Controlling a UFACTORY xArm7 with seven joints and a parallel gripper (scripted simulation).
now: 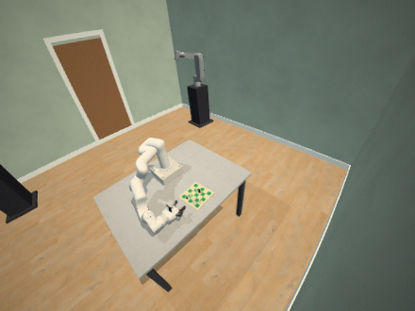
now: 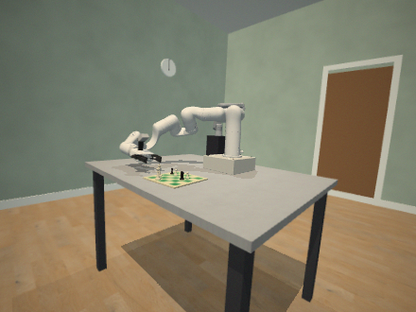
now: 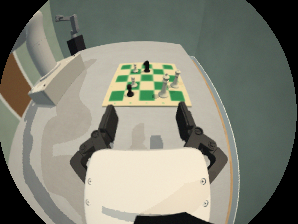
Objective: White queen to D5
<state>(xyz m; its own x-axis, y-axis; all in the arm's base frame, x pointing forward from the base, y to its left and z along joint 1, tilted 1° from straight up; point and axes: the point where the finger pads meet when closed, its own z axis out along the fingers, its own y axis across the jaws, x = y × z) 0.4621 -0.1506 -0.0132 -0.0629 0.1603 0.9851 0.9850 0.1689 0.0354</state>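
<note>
Now: hand 6 cm short of the white chess piece, 15 cm to the right of it and 4 cm above it. From my hand the other things lie so: chessboard (3 cm behind, 18 cm to the left, 7 cm below); black piece (6 cm behind, 10 cm to the left, 5 cm below).
</note>
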